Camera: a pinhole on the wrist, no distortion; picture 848 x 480 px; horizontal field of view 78.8 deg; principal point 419.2 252.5 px. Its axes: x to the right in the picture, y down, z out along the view. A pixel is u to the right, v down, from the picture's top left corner.
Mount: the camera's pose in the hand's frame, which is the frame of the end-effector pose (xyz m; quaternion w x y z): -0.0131 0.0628 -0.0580 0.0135 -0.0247 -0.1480 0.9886
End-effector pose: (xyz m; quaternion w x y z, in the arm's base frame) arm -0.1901 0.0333 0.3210 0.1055 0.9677 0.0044 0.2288
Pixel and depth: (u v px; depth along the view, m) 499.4 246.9 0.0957
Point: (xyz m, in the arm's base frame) -0.2064 -0.0108 0.2851
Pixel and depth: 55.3 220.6 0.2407
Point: 0.0203 0.0034 0.2243
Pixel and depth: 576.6 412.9 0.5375
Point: -0.1897 0.1835 -0.1706
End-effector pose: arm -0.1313 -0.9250 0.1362 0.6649 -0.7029 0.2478 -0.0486
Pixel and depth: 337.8 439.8 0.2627
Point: -0.0238 -0.7790 0.2164
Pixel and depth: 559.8 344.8 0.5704
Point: -0.0715 -0.4340 0.3265
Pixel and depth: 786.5 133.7 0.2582
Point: -0.2493 -0.6582 0.1205
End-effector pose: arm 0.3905 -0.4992 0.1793 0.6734 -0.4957 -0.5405 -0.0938
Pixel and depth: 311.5 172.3 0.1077
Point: 0.3907 -0.4357 0.1523
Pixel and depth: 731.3 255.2 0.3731
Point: 0.0784 -0.4035 -0.0315
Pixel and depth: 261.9 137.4 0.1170
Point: 0.3919 -0.4182 0.1587
